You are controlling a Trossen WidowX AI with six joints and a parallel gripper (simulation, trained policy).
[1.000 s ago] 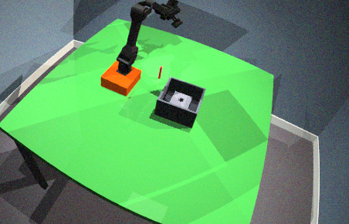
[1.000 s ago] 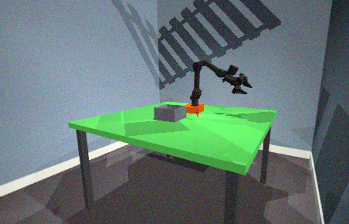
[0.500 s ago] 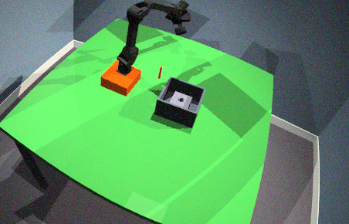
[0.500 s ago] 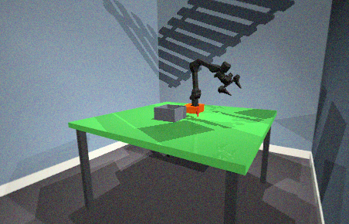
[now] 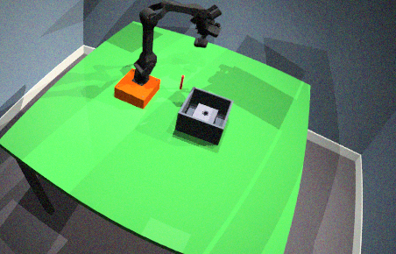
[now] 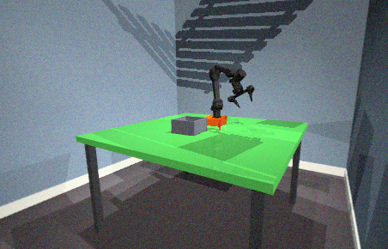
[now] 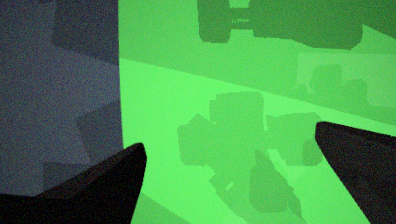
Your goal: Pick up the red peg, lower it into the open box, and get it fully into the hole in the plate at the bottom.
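My gripper tip is now 1 cm past the red peg, 20 cm to the left of it and 16 cm above it. The rest, counted from my gripper tip: light grey plate (19 cm ahead, 34 cm to the right, 15 cm below); grey box (19 cm ahead, 34 cm to the right, 17 cm below).
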